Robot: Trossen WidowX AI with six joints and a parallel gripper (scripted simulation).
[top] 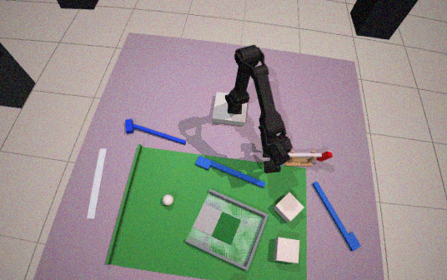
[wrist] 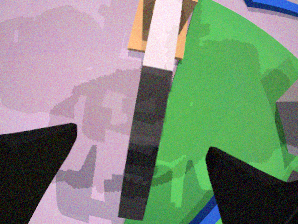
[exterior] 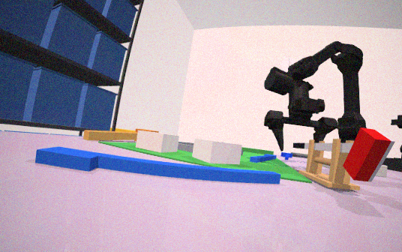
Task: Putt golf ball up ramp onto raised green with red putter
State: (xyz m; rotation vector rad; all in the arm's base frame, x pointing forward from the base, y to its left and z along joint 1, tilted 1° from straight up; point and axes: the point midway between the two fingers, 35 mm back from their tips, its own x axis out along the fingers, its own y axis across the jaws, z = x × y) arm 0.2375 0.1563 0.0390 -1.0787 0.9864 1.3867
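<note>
The red putter is 1 cm behind my gripper tip, 11 cm to the left of it and 2 cm above it. The rest, counted from my gripper tip: wooden stand (1 cm behind, 13 cm to the left, 1 cm below); white golf ball (21 cm ahead, 40 cm to the right, 2 cm below); white bar (16 cm ahead, 71 cm to the right, 4 cm below).
</note>
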